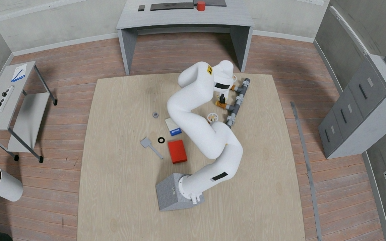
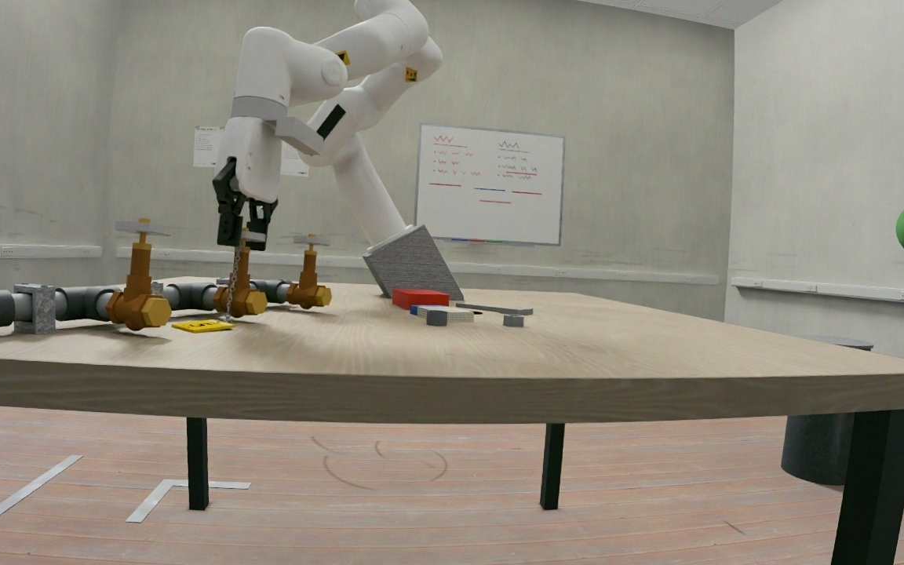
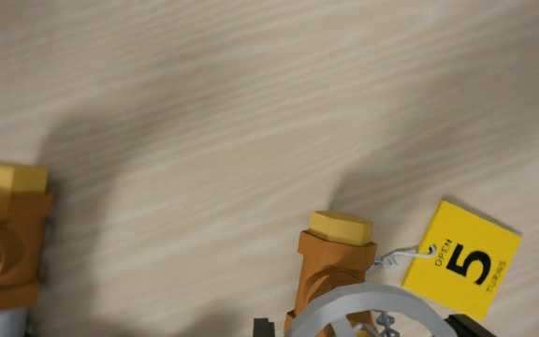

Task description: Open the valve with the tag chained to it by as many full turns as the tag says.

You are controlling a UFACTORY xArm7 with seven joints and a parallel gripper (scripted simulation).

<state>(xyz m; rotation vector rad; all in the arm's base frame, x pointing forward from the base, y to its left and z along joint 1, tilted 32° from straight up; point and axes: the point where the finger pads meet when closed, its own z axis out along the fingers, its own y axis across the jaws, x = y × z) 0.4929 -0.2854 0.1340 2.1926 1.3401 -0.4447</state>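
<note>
Right now the yellow tag is 80 mm ahead of my hand, 30 mm to the right of it and 110 mm below it. The rest, counted from my hand: blue-and-white box (70 mm behind, 310 mm to the left, 110 mm below); then red block (240 mm behind, 320 mm to the left, 100 mm below); then grey nut (30 mm ahead, 400 mm to the left, 110 mm below).
</note>
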